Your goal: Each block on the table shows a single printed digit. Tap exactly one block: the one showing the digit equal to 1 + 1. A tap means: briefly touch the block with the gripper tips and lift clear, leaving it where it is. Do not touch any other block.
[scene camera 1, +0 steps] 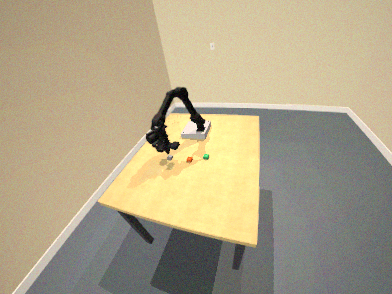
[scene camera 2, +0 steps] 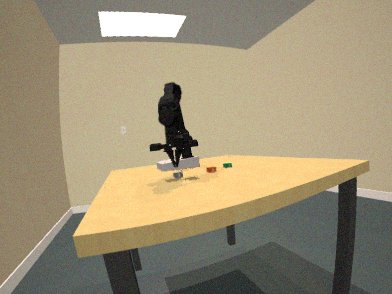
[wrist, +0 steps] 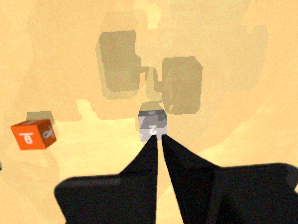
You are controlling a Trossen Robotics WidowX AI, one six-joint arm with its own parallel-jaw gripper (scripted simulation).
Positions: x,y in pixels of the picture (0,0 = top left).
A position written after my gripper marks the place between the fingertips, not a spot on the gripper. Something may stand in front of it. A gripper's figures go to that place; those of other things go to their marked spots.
My gripper (wrist: pixel 158 139): 0.11 m from the lens. An orange block (wrist: pixel 35 134) is 0.18 m from the lens. A grey block (wrist: pixel 153 122): 0.13 m from the lens. The marked spots on the orange block and the grey block are 0.14 m apart.
